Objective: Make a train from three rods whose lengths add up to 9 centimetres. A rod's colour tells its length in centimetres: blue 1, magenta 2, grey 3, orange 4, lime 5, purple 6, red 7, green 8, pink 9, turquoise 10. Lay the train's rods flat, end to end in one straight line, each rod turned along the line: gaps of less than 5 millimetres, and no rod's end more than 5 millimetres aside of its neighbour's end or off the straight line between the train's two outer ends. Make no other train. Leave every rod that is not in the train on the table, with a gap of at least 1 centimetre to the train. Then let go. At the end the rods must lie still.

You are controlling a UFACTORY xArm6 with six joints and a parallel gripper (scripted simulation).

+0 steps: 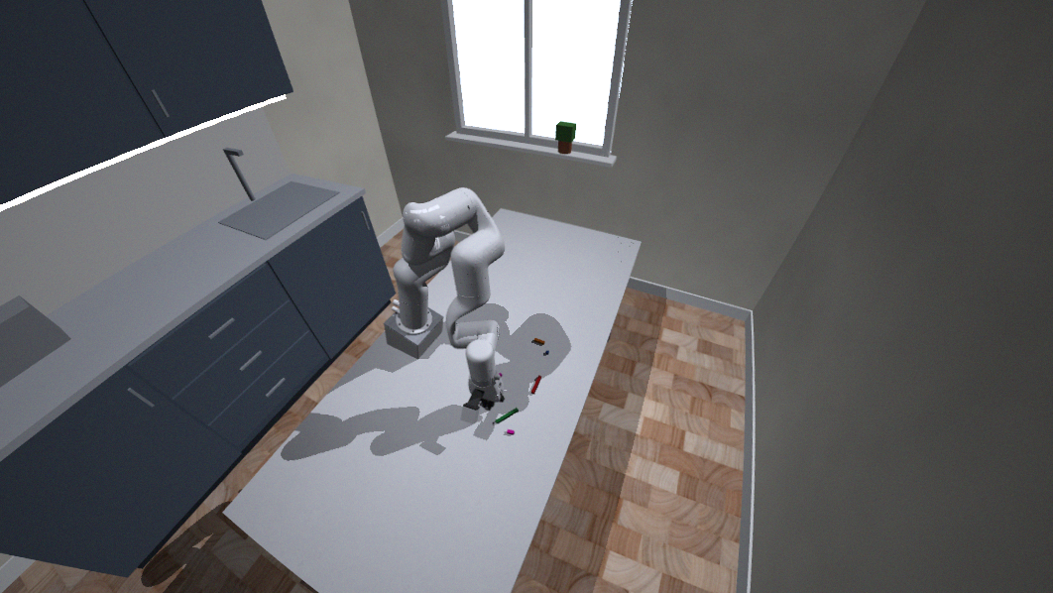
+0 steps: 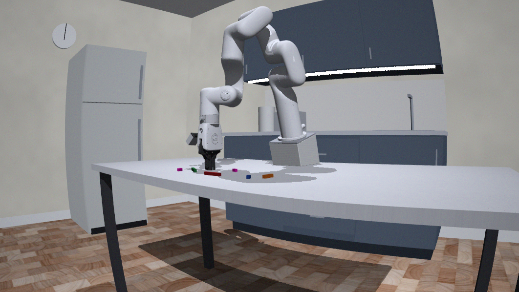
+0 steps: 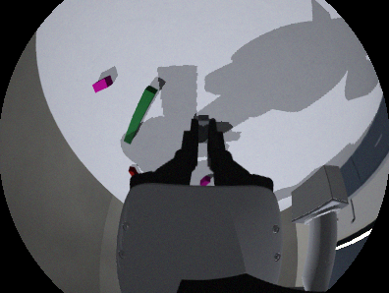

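My hand is 7 cm short of the green rod, 1 cm to the left of it and 2 cm above it. Also, from my hand: red rod 12 cm ahead, 13 cm to the left, 2 cm below; small blue rod 11 cm ahead, 27 cm to the left, 2 cm below; grey rod 2 cm below.
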